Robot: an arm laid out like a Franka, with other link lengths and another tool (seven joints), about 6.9 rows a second.
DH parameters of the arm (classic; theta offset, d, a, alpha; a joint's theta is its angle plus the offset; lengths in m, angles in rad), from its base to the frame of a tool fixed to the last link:
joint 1: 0 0.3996 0 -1.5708
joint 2: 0 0 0 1.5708
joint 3: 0 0.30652 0.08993 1.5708
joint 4: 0 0 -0.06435 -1.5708
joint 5: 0 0.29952 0 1.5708
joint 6: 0 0 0.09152 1.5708
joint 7: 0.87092 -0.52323 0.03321 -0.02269
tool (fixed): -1.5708 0.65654 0 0
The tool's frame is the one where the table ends.
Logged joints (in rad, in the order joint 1, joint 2, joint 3, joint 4, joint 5, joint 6, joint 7), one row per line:
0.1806, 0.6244, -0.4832, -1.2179, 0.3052, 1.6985, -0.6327
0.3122, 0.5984, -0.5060, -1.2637, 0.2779, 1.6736, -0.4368
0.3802, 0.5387, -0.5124, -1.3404, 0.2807, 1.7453, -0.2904
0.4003, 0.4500, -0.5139, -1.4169, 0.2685, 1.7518, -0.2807
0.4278, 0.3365, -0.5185, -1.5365, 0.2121, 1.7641, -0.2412
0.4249, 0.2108, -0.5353, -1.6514, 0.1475, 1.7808, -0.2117
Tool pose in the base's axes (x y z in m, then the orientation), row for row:
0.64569, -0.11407, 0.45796, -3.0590, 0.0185, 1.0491
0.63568, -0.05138, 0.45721, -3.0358, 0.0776, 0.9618
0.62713, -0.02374, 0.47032, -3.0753, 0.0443, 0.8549
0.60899, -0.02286, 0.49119, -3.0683, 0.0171, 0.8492
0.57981, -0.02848, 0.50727, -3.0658, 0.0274, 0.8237
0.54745, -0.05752, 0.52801, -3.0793, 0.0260, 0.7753
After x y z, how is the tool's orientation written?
As angles about the fixed x, y, z axes (roll, pitch, yaw), in radians.
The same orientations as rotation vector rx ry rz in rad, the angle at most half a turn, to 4 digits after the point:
-2.6648, -1.5406, 0.0883
-2.7322, -1.4184, 0.1813
-2.8201, -1.2822, 0.1050
-2.8079, -1.2684, 0.0705
-2.8249, -1.2322, 0.0855
-2.8639, -1.1680, 0.0737

